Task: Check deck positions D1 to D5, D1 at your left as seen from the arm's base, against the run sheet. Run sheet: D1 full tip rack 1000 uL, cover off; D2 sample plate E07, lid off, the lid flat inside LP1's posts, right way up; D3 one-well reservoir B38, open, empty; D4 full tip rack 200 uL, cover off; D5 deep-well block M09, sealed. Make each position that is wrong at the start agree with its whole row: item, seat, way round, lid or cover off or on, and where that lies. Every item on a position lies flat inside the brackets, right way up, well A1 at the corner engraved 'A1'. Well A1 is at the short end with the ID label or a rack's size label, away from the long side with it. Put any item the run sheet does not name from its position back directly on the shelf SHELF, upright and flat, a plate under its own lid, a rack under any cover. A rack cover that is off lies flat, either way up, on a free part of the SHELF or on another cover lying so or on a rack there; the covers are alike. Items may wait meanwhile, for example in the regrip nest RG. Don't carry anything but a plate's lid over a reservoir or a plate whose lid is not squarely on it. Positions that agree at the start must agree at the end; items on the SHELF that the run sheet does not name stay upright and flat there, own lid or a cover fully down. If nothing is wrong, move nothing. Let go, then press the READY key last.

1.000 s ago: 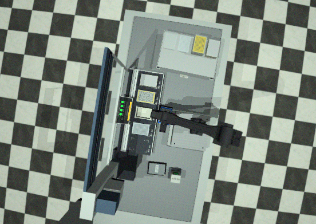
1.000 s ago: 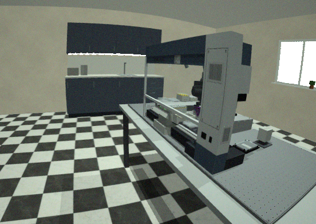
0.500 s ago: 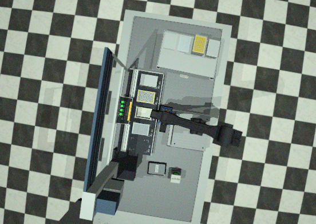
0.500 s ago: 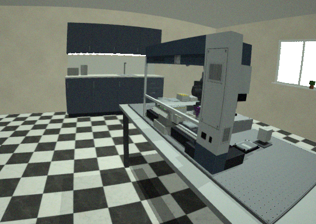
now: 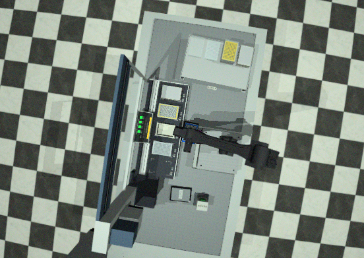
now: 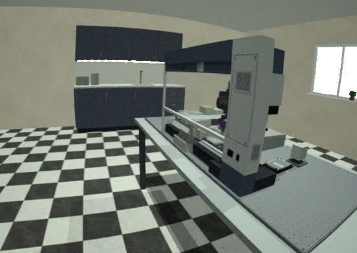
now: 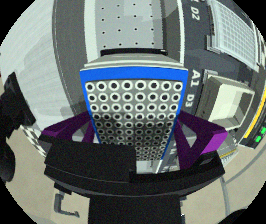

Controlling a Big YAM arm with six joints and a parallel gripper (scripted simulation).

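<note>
My hand is 10 mm to the right of the blue-framed tip rack. Round my hand: cream reservoir 160 mm ahead, 10 mm to the right, 10 mm below; then clear rack cover 150 mm ahead, 130 mm to the right, 40 mm above; then yellow-framed tip rack 140 mm to the right, 140 mm ahead, 20 mm above.
</note>
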